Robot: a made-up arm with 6 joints. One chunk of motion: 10 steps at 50 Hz.
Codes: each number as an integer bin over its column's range. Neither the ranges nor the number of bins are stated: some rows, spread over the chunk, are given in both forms.
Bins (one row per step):
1: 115 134 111 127 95 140
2: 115 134 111 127 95 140
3: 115 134 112 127 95 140
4: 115 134 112 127 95 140
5: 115 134 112 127 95 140
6: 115 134 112 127 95 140
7: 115 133 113 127 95 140
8: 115 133 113 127 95 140
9: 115 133 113 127 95 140
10: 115 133 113 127 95 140
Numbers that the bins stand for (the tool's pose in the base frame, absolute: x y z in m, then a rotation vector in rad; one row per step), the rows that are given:
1: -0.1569 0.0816 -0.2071 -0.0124 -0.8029 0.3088
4: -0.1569 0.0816 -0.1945 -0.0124 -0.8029 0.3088
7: -0.1569 0.0690 -0.1820 -0.0124 -0.8029 0.3088
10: -0.1569 0.0690 -0.1820 -0.0124 -0.8029 0.3088
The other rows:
2: -0.1569 0.0816 -0.2071 -0.0124 -0.8029 0.3088
3: -0.1569 0.0816 -0.1945 -0.0124 -0.8029 0.3088
5: -0.1569 0.0816 -0.1945 -0.0124 -0.8029 0.3088
6: -0.1569 0.0816 -0.1945 -0.0124 -0.8029 0.3088
8: -0.1569 0.0690 -0.1820 -0.0124 -0.8029 0.3088
9: -0.1569 0.0690 -0.1820 -0.0124 -0.8029 0.3088

